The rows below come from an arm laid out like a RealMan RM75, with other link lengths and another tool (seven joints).
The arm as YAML. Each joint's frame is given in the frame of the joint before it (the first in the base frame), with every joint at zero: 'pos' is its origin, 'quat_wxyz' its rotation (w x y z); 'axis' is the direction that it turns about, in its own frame. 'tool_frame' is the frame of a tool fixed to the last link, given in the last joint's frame.
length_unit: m
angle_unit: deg
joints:
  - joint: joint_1
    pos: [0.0, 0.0, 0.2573]
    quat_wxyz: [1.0, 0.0, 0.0, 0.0]
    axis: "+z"
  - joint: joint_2
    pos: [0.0, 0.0, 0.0]
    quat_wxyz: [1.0, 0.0, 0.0, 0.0]
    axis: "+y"
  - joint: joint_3
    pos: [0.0, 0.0, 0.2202]
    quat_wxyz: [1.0, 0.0, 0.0, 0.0]
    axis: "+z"
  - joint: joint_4
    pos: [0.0, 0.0, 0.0]
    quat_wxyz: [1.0, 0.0, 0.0, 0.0]
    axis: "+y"
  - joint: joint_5
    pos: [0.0, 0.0, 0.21]
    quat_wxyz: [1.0, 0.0, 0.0, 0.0]
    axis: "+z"
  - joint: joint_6
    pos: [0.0, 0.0, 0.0]
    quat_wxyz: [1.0, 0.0, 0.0, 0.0]
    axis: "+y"
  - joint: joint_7
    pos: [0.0, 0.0, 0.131]
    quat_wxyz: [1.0, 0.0, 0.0, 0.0]
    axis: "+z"
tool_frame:
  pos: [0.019, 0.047, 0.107]
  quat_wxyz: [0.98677, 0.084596, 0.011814, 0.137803]
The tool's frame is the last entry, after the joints.
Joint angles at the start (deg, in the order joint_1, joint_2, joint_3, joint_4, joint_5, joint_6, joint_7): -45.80 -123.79 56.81 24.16 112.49 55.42 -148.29
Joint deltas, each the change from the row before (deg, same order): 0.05 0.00 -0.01 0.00 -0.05 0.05 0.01; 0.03 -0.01 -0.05 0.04 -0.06 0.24 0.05; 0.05 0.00 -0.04 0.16 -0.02 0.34 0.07; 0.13 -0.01 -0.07 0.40 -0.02 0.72 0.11; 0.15 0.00 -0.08 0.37 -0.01 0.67 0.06; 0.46 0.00 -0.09 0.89 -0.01 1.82 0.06; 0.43 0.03 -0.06 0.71 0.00 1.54 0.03; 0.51 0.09 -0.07 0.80 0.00 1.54 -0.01; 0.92 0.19 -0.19 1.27 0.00 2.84 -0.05; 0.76 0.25 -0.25 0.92 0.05 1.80 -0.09; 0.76 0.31 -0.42 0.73 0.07 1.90 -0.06
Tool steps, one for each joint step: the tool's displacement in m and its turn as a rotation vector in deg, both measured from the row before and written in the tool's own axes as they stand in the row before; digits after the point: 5 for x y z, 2 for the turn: -0.00015 -0.00010 -0.00014 -0.05 -0.01 -0.07; -0.00031 0.00076 -0.00037 -0.22 -0.07 -0.01; -0.00015 0.00106 -0.00067 -0.26 -0.06 0.12; -0.00025 0.00222 -0.00148 -0.54 -0.12 0.26; -0.00024 0.00176 -0.00145 -0.48 -0.11 0.18; -0.00193 0.00421 -0.00360 -1.23 -0.51 0.37; -0.00196 0.00303 -0.00311 -0.98 -0.47 0.26; -0.00149 0.00231 -0.00366 -0.90 -0.38 0.23; -0.00346 0.00379 -0.00668 -1.63 -0.81 0.27; -0.00144 0.00056 -0.00547 -0.83 -0.33 0.03; -0.00185 0.00001 -0.00585 -0.86 -0.38 -0.14
